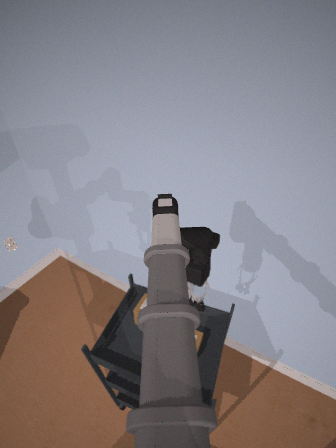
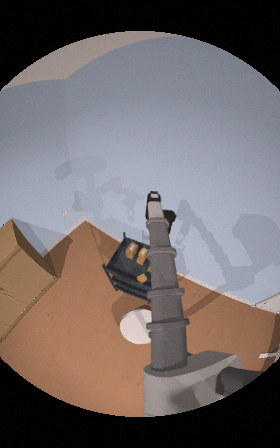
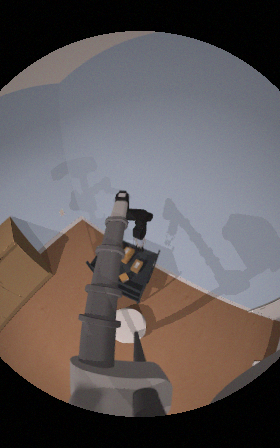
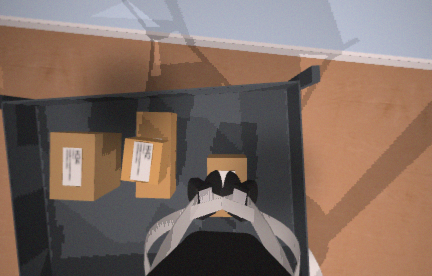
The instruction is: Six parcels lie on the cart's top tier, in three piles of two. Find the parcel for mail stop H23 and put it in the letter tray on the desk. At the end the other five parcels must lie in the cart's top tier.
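Where they show: gripper, fingertip midpoint: [image 3: 138, 250] [image 4: 222, 186]; robot's base, origin of the base link: [image 2: 138, 325] [image 3: 126, 324].
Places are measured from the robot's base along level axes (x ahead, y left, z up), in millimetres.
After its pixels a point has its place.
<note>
The cart [image 1: 117, 345] @[z 635, x 503, y 204 mm] [image 2: 125, 268] @[z 635, x 476, y 136 mm] [image 3: 150, 265] @[z 635, x 510, y -190 mm] [image 4: 296, 130] @[z 681, x 521, y -209 mm] stands by the wall. My gripper [image 1: 198, 304] @[z 835, x 526, y -87 mm] [image 3: 139, 246] @[z 835, x 526, y -87 mm] [image 4: 222, 186] @[z 835, x 526, y -87 mm] is shut, its fingertips nearly together and empty, above the right parcel [image 3: 136, 266] @[z 685, x 474, y -78 mm] [image 4: 227, 163] @[z 685, x 522, y -94 mm], whose label they partly cover. The middle pile has a small parcel [image 4: 155, 172] @[z 737, x 561, y -6 mm], label H42, lying askew on a longer parcel [image 4: 156, 122] @[z 687, x 625, y -26 mm]. The left parcel [image 2: 131, 250] @[z 735, x 584, y 92 mm] [image 4: 107, 167] @[z 694, x 596, y 68 mm] has a label too small to read surely; whatever is under it is hidden. Another small parcel [image 2: 142, 277] @[z 685, x 387, y 8 mm] [image 3: 124, 277] @[z 685, x 380, y 4 mm] lies nearer the cart's front. The letter tray does not show.
The arm [image 1: 170, 370] @[z 1258, x 194, y -1 mm] [image 2: 165, 300] @[z 1261, x 134, y 6 mm] [image 3: 102, 290] @[z 1270, x 149, y -8 mm] crosses over the cart and hides part of it. A white round object [image 2: 134, 326] @[z 187, x -2, y 53 mm] [image 3: 131, 325] @[z 187, x 3, y -56 mm] is in front of the cart. A large tan piece of furniture [image 2: 25, 275] @[z 514, x 259, y 1232 mm] [image 3: 22, 275] @[z 439, x 213, y 1262 mm] stands at the left. Corner posts rise from the cart.
</note>
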